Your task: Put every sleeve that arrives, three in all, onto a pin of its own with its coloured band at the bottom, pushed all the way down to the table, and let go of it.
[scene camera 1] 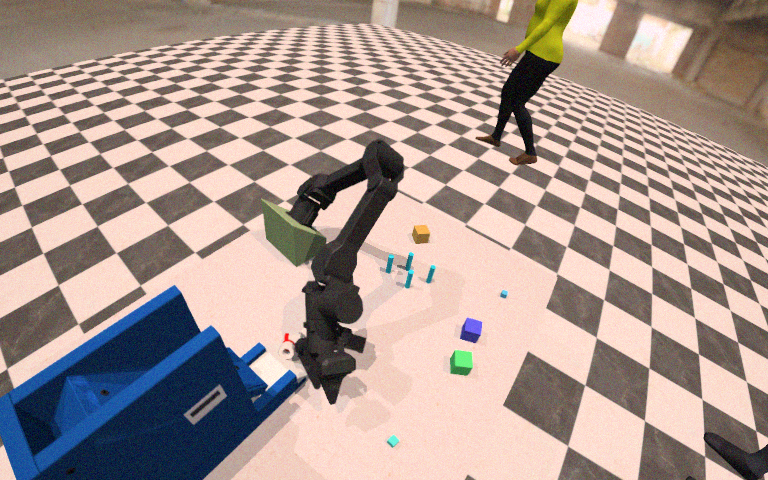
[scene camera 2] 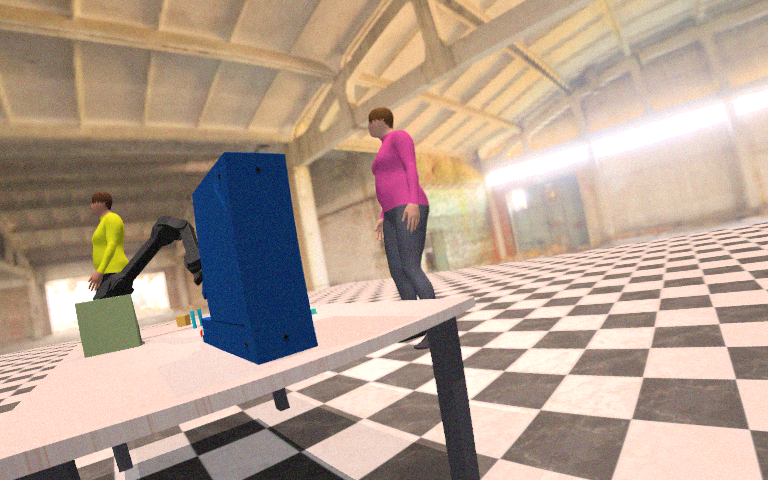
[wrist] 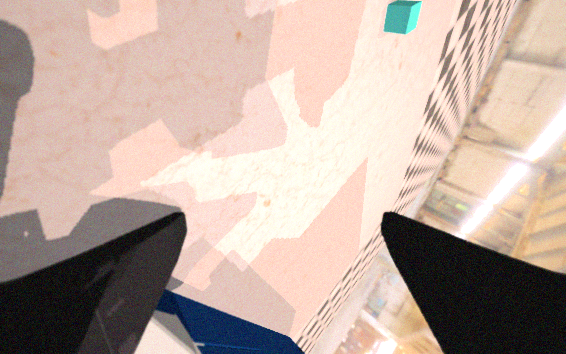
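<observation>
A white sleeve with a red band lies at the mouth of the blue chute; a bit of red shows beside the chute in scene camera 2. Other sleeves cannot be made out; the arm may hide part of that area. Four bare cyan pins stand upright on the table: left, back, right and front. My gripper is open and empty, beside the chute mouth and to the right of the sleeve in scene camera 1. No sleeve shows in the wrist view.
An orange cube stands behind the pins. A blue cube, a green cube, a small light-blue cube and a small teal cube lie to the right or front. A green block stands by the arm's base.
</observation>
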